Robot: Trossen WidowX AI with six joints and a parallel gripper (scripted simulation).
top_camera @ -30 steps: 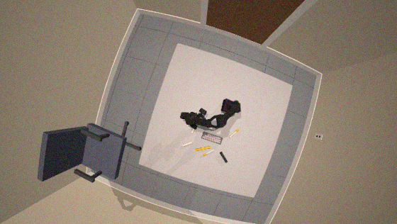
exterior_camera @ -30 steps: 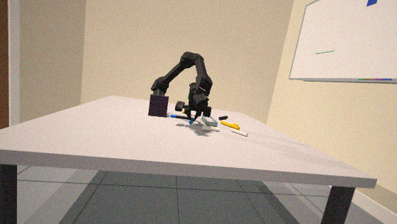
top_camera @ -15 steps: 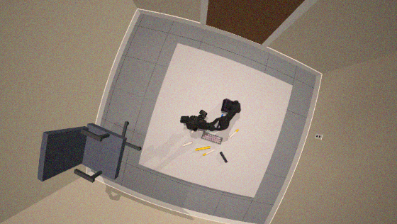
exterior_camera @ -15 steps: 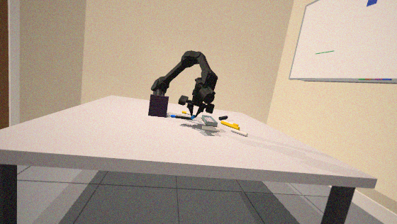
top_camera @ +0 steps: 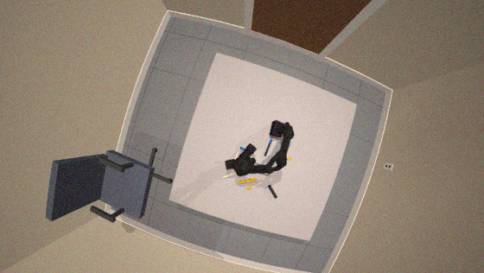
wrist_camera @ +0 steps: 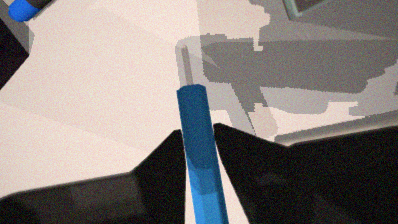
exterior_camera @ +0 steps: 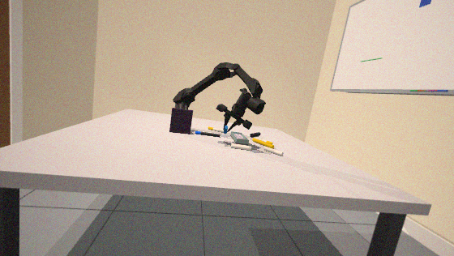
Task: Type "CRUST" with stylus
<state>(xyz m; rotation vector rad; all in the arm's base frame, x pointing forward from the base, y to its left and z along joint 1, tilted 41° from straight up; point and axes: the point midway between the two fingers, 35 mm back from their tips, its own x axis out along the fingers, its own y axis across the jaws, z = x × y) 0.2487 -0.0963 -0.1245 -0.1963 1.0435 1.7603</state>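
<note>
My gripper tip is 10 mm to the right of the blue stylus and 10 mm above it. Round my gripper tip: stylus tip: 10 mm ahead, 40 mm to the left, 20 mm below; then blue-and-black pen: 100 mm behind, 150 mm to the left, 60 mm below; then yellow pen: 230 mm ahead, 90 mm to the left, 60 mm below.
</note>
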